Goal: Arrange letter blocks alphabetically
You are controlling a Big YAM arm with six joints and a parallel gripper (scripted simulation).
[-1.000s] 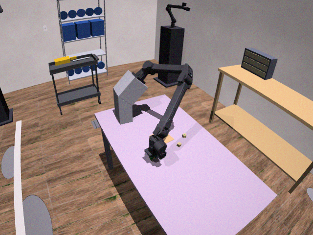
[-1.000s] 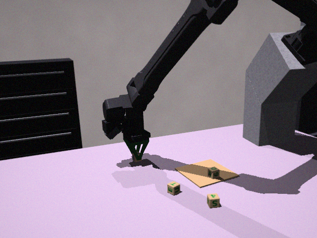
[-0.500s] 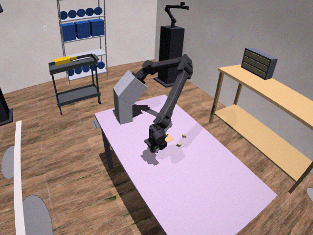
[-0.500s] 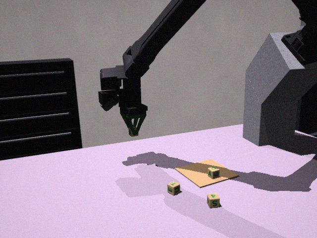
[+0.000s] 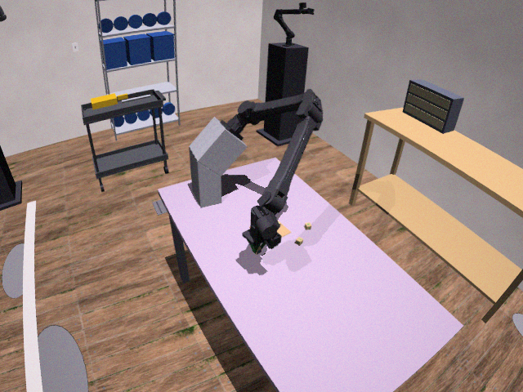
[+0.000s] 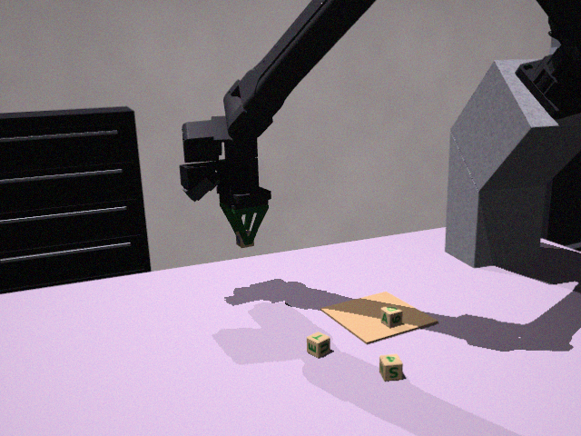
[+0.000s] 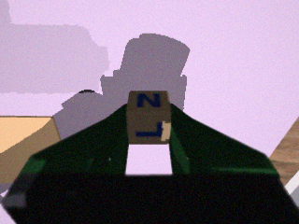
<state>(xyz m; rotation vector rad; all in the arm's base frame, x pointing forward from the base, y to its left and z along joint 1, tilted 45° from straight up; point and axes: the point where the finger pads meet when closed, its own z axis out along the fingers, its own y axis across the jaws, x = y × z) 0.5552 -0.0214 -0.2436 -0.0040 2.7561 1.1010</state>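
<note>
The L block lies right at my hand. Also, from my hand: T block (25 cm to the left, 10 cm below, 2 cm behind); D block (23 cm to the left, 16 cm behind, 10 cm below); tan mat (19 cm to the left, 16 cm behind, 11 cm below).
</note>
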